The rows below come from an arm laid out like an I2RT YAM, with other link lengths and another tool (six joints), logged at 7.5 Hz.
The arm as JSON. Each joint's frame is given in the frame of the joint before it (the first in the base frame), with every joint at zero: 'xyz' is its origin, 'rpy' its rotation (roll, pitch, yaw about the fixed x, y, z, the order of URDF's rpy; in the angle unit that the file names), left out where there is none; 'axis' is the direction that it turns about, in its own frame. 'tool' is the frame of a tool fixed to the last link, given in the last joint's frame.
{
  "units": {
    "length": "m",
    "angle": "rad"
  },
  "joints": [
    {
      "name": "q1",
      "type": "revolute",
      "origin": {
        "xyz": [
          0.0,
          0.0,
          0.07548
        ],
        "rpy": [
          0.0,
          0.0,
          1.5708
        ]
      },
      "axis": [
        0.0,
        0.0,
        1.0
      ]
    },
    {
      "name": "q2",
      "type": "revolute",
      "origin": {
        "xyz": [
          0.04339,
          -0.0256,
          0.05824
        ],
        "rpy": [
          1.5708,
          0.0,
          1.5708
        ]
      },
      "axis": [
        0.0,
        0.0,
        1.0
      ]
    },
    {
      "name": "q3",
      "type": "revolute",
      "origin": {
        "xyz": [
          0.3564,
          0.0,
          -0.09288
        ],
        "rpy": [
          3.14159,
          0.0,
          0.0
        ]
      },
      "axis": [
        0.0,
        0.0,
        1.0
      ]
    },
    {
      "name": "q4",
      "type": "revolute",
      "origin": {
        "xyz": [
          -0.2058,
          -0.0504,
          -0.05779
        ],
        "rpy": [
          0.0,
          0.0,
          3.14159
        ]
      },
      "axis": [
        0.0,
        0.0,
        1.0
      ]
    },
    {
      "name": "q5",
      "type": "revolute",
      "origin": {
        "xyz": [
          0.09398,
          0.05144,
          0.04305
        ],
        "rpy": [
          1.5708,
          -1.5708,
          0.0
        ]
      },
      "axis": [
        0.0,
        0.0,
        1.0
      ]
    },
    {
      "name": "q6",
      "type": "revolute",
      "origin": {
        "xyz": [
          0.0,
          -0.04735,
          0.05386
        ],
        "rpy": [
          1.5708,
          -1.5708,
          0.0
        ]
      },
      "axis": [
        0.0,
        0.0,
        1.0
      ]
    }
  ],
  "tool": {
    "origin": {
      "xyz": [
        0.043,
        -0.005,
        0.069
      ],
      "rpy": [
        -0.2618,
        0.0,
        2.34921
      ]
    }
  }
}
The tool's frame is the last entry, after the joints.
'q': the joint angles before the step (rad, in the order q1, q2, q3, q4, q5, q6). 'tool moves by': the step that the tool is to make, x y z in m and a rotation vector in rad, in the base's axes. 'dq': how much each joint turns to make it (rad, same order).
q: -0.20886 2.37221 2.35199 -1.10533 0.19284 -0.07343
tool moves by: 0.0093 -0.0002 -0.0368 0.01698 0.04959 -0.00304
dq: 0.00183 0.07231 -0.00059 0.01951 -0.00385 0.00717
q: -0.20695 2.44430 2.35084 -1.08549 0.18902 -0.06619
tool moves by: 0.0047 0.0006 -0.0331 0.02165 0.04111 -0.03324
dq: 0.00006 0.06287 -0.00116 0.01252 0.00002 0.03630
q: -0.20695 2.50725 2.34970 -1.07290 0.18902 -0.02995
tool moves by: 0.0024 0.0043 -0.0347 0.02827 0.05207 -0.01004
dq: 0.00461 0.06545 0.00033 0.00484 -0.01181 0.01949
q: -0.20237 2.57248 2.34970 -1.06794 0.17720 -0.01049
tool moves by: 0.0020 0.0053 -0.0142 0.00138 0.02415 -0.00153
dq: 0.01062 0.03109 0.00960 -0.00443 0.00646 0.01101
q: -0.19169 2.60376 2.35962 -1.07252 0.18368 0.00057
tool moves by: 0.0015 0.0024 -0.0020 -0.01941 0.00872 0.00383
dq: 0.00916 0.00913 0.01043 -0.00625 0.02137 0.00001
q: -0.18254 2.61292 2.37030 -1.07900 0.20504 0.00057
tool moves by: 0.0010 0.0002 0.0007 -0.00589 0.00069 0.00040
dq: 0.00193 0.00442 0.01333 -0.00853 0.00611 0.00002
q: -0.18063 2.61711 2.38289 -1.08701 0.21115 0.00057
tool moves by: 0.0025 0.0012 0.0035 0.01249 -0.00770 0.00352
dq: 0.00006 0.00636 0.03380 -0.02212 -0.01410 0.00006
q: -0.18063 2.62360 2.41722 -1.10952 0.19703 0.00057
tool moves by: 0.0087 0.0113 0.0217 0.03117 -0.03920 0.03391
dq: 0.01488 -0.00016 0.10492 -0.07036 -0.04119 -0.00839
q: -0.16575 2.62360 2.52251 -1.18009 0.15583 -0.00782
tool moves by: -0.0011 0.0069 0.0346 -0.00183 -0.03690 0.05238
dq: 0.01140 -0.04535 0.05044 -0.05345 -0.01641 -0.03818
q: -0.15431 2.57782 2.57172 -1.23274 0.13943 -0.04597
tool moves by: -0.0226 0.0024 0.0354 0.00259 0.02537 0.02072
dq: -0.00156 -0.06738 0.01115 -0.10104 -0.00573 -0.02178
